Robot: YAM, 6 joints.
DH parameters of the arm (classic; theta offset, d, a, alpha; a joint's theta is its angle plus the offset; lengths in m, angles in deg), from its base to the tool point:
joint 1: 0 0.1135 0.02 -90
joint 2: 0 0 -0.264 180
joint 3: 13.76 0 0.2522 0
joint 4: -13.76 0 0.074 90
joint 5: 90 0 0 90
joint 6: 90 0.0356 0 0
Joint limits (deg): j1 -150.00..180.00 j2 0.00..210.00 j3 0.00..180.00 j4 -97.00..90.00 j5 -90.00..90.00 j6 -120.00..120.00
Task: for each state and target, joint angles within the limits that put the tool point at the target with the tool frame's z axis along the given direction. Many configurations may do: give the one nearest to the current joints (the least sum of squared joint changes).
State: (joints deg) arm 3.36 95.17 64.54 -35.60 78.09 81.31
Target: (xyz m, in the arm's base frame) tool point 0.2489 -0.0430 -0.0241 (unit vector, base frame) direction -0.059 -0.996 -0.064
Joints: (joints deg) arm -1.72 138.25 49.37 -25.56 85.97 81.31
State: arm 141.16 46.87 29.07 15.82 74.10 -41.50
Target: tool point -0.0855 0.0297 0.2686 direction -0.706 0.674 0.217
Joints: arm 174.60 6.12 15.49 6.44 37.20 -41.50
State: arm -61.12 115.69 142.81 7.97 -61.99 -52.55
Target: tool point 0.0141 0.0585 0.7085 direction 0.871 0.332 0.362
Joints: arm -70.09 75.85 152.53 15.77 -68.76 -52.55
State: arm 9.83 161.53 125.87 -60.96 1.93 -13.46
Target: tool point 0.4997 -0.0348 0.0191 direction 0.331 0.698 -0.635
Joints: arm -6.97 150.67 105.33 -23.66 -47.14 -13.46
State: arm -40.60 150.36 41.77 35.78 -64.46 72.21
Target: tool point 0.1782 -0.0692 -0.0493 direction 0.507 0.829 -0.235
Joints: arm -31.65 140.03 28.73 20.47 -76.40 72.21
